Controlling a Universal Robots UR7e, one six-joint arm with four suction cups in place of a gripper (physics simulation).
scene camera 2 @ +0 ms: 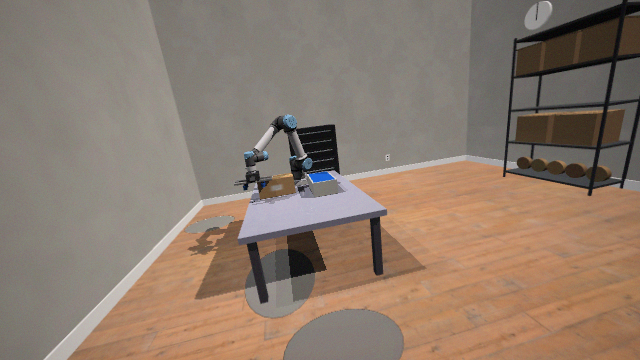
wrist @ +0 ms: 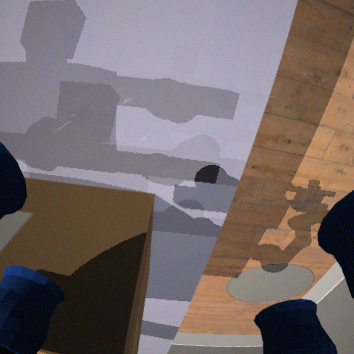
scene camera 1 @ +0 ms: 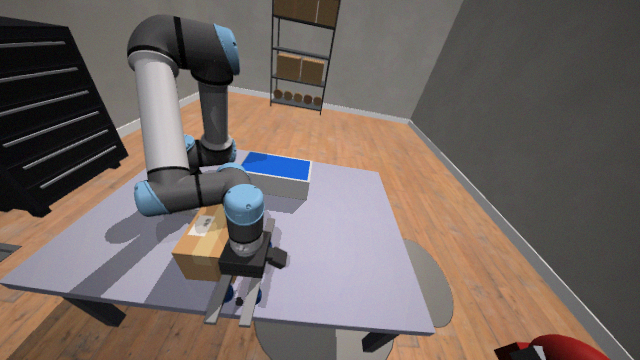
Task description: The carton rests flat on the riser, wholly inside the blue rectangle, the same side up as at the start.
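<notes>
Brown carton [scene camera 1: 197, 253]. Riser with blue rectangle [scene camera 1: 277, 175] on the table. My suction head [wrist: 36, 296] holds nothing. Cup 23 cm from the middle of the brown carton. The carton [wrist: 94, 242] too. In the wrist view the riser with blue rectangle is out of frame.
</notes>
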